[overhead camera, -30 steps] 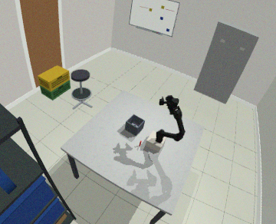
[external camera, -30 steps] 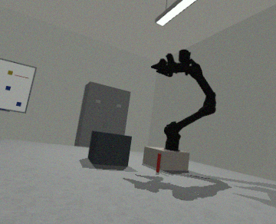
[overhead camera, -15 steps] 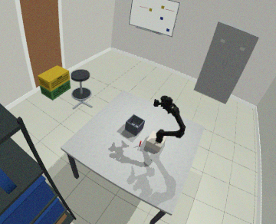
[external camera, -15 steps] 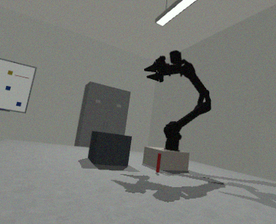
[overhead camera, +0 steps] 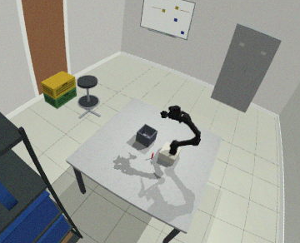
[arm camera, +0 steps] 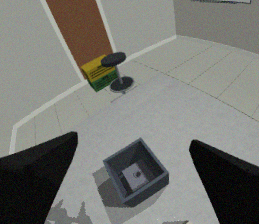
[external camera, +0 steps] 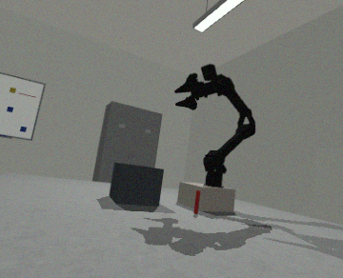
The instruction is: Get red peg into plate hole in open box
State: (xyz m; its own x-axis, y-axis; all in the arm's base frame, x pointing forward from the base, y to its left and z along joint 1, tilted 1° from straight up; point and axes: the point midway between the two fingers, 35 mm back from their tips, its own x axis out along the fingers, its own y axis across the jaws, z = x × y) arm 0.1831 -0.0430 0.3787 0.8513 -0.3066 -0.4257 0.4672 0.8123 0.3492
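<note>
The red peg lies 41 cm below my gripper tip, 18 cm to the left of it and 6 cm behind it. The rest, counted from my gripper tip: grey plate: 41 cm below, 12 cm ahead, 1 cm to the left.
</note>
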